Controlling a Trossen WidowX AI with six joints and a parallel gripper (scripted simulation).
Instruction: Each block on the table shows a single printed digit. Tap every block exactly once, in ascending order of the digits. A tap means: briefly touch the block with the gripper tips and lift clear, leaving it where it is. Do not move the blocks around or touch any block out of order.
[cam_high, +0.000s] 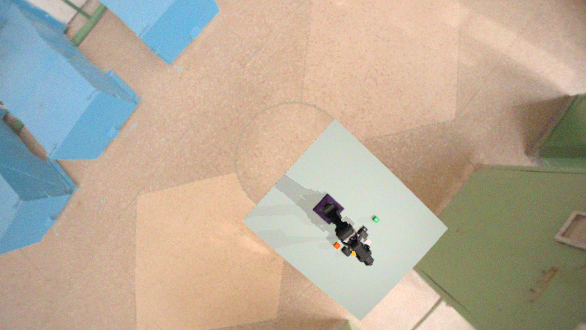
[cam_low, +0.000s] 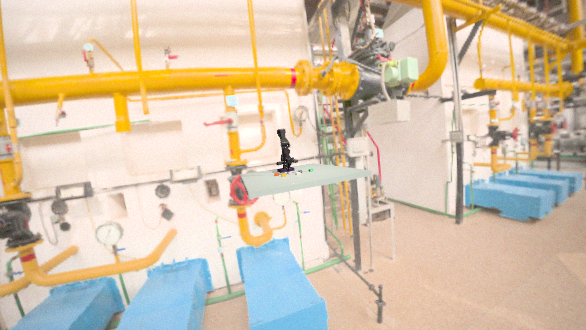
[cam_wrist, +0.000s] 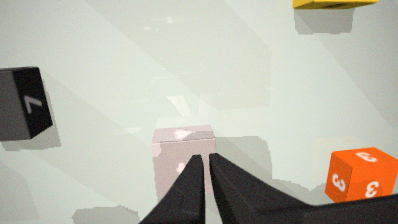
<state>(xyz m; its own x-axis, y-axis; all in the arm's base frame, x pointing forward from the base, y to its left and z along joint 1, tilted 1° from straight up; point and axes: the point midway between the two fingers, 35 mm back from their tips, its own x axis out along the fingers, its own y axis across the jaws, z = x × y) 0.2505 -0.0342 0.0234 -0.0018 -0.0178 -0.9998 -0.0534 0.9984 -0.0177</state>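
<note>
My gripper tip is 4 cm short of the green block, 20 cm to the right of it and 1 cm above it. Also, from my gripper tip: orange block 2 cm behind, 10 cm to the right, 1 cm below; yellow block 9 cm ahead, 6 cm to the right, 1 cm below; dark block 3 cm ahead, 10 cm to the left, 1 cm below.
</note>
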